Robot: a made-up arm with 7 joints. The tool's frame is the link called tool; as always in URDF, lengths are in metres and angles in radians. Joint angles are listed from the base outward.
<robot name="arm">
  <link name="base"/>
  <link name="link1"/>
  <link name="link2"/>
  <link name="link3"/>
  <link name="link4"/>
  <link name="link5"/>
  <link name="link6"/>
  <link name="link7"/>
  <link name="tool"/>
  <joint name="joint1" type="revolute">
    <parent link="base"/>
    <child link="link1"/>
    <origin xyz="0 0.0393 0" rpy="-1.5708 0 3.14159"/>
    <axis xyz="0 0 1"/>
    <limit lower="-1.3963" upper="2"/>
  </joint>
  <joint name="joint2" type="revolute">
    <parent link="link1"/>
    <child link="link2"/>
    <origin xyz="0 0 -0.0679" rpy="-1.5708 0 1.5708"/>
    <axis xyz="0 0 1"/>
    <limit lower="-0.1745" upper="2"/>
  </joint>
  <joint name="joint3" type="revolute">
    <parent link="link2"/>
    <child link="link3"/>
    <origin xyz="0.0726 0 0" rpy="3.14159 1.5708 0"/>
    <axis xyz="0 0 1"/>
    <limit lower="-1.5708" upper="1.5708"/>
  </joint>
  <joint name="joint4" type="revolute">
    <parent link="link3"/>
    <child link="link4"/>
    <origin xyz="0 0 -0.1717" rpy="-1.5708 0 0"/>
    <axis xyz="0 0 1"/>
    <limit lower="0" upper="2.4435"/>
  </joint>
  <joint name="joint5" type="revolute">
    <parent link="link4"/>
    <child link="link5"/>
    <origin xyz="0 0.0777 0" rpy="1.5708 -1.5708 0"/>
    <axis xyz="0 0 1"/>
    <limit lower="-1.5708" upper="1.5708"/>
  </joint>
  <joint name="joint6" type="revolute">
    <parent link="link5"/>
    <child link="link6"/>
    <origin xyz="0 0 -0.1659" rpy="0 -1.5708 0"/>
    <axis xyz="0 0 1"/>
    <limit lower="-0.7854" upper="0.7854"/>
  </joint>
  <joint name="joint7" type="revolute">
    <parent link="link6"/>
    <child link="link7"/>
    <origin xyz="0 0 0" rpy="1.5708 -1.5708 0"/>
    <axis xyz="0 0 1"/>
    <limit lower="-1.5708" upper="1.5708"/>
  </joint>
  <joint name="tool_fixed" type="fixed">
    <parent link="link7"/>
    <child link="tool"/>
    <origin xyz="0 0 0" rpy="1.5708 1.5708 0"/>
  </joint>
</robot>
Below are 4 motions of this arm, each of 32 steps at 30 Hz.
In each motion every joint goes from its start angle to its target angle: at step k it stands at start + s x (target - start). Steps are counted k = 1, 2, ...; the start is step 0. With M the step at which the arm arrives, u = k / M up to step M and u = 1 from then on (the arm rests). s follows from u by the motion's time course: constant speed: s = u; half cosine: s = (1 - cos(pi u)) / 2; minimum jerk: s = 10 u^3 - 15 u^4 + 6 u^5.
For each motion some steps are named. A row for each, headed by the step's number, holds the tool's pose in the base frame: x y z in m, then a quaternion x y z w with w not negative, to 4 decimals.
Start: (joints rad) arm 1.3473 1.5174 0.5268 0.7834 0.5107 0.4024 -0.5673
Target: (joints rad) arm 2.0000 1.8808 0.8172 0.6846 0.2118 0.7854 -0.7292
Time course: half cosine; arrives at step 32
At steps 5, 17, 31, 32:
5: -0.0469 0.5277 0.1575 0.3517 -0.6173 0.6900 0.1385
17: -0.1792 0.5137 0.1024 0.2537 -0.5092 0.8217 0.0340
31: -0.2610 0.4855 -0.0030 -0.1103 0.3934 -0.9122 0.0317
32: -0.2613 0.4853 -0.0036 -0.1094 0.3927 -0.9126 0.0320

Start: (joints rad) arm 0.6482 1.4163 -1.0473 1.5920 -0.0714 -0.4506 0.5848
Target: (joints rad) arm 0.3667 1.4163 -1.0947 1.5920 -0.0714 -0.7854 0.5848
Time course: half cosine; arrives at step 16
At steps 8, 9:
8: 0.2225 0.3106 -0.1600 -0.0474 -0.3267 -0.8303 0.4490
9: 0.2174 0.3105 -0.1670 -0.0691 -0.3260 -0.8328 0.4420

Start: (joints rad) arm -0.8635 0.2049 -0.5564 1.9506 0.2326 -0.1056 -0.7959
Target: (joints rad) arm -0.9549 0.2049 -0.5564 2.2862 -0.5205 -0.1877 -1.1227
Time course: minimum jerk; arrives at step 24
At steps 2, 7, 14, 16, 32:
2: -0.0082 0.0215 -0.2594 0.0345 -0.4566 0.1609 0.8743
7: -0.0055 0.0218 -0.2490 0.0638 -0.5002 0.1512 0.8502
14: 0.0023 0.0249 -0.2125 0.1626 -0.6397 0.1361 0.7388
16: 0.0041 0.0265 -0.2023 0.1884 -0.6740 0.1362 0.7012
32: 0.0065 0.0293 -0.1867 0.2266 -0.7228 0.1389 0.6379

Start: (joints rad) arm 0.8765 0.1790 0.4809 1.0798 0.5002 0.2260 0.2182
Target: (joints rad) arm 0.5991 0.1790 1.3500 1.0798 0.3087 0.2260 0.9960
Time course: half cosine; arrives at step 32
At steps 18, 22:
18: 0.2975 0.3491 -0.1678 -0.1997 -0.8190 0.2867 0.4551
22: 0.2636 0.3647 -0.1984 -0.1920 -0.8281 0.2934 0.4373

